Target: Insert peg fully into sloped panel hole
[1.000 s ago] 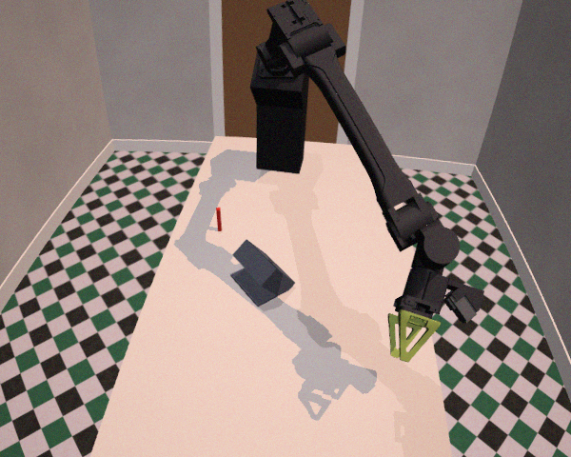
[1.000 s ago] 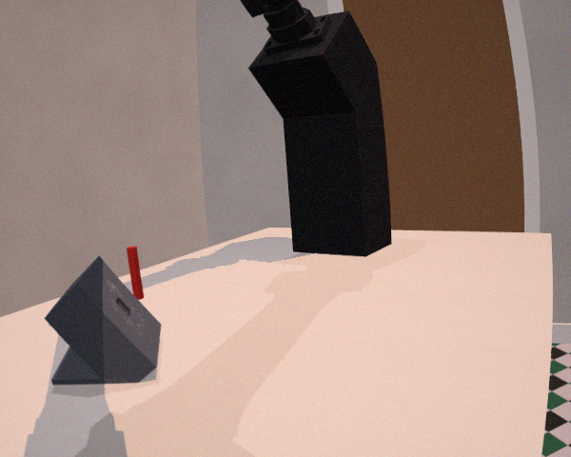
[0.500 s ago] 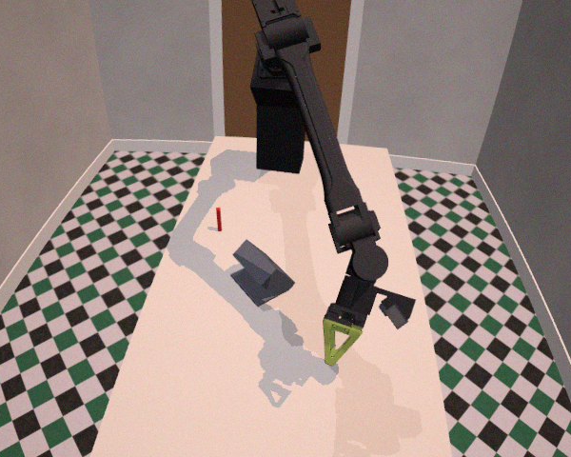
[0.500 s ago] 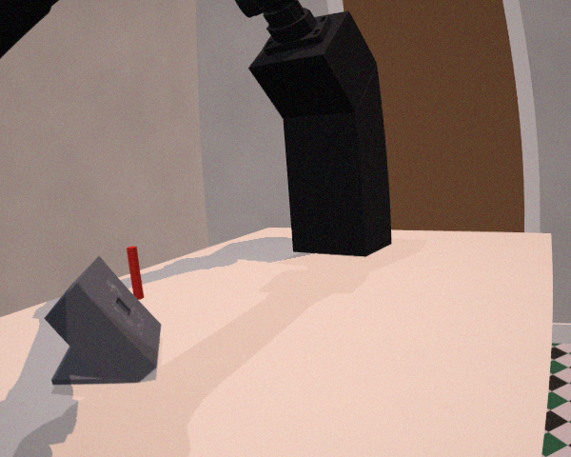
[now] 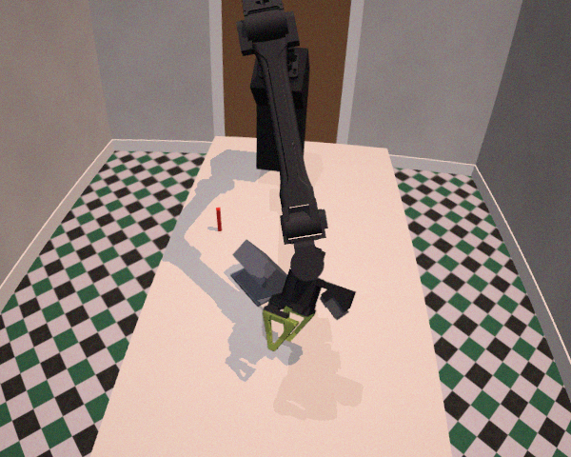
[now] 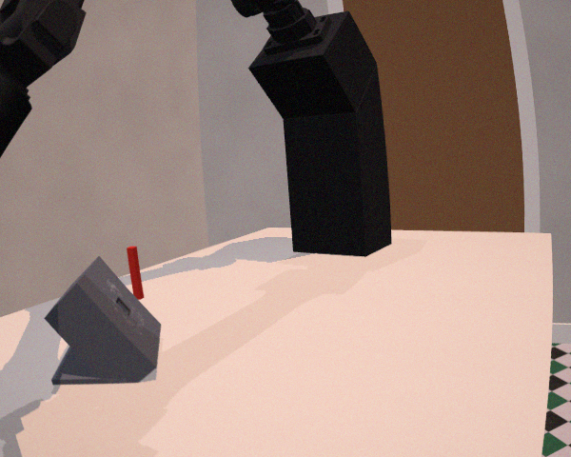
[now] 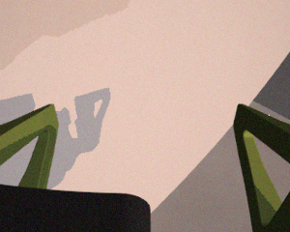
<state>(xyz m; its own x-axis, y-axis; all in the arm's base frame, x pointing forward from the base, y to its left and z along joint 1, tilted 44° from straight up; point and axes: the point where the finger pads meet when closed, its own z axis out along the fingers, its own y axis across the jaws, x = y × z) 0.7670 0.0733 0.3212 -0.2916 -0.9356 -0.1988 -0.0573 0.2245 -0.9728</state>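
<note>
Right now my hand is 480 mm past the red peg, 200 mm to the left of it and 80 mm above it.
</note>
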